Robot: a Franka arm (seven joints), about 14 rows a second.
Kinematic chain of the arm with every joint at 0, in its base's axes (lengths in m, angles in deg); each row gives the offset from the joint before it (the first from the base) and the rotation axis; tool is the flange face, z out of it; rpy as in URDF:
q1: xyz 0 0 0.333 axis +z
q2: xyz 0 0 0 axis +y
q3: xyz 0 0 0.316 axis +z
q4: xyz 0.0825 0 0 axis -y
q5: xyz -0.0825 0 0.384 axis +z
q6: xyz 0 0 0 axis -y
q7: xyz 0.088 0 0 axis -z
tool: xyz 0 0 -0.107 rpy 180 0 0
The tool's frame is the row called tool.
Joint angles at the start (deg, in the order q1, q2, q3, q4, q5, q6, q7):
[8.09, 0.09, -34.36, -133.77, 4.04, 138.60, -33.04]
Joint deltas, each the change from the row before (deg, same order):
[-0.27, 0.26, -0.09, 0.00, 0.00, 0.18, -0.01]
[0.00, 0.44, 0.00, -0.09, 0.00, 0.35, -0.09]
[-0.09, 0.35, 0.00, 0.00, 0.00, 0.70, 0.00]
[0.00, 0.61, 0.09, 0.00, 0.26, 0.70, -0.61]
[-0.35, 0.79, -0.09, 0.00, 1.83, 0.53, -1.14]
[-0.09, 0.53, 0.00, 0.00, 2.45, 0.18, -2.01]
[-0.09, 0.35, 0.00, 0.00, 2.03, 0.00, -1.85]
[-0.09, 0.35, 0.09, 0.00, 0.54, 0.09, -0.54]
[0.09, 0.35, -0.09, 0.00, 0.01, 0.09, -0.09]
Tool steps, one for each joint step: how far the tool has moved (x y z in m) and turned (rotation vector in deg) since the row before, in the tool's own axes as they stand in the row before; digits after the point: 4 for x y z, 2 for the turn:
[-0.0015, 0.0030, 0.0015, -0.15, -0.11, 0.35]
[-0.0002, 0.0001, 0.0033, -0.18, -0.22, -0.09]
[0.0005, 0.0014, 0.0015, -0.42, 0.24, 0.08]
[0.0011, -0.0001, 0.0035, -0.28, 0.07, -0.51]
[-0.0018, 0.0039, 0.0049, 0.56, 0.30, 0.70]
[-0.0006, 0.0009, 0.0036, 1.09, 0.52, -0.02]
[-0.0008, 0.0008, 0.0025, 0.97, 0.43, -0.17]
[-0.0003, 0.0002, 0.0025, 0.19, -0.07, -0.11]
[-0.0003, 0.0002, 0.0024, -0.08, -0.28, -0.08]

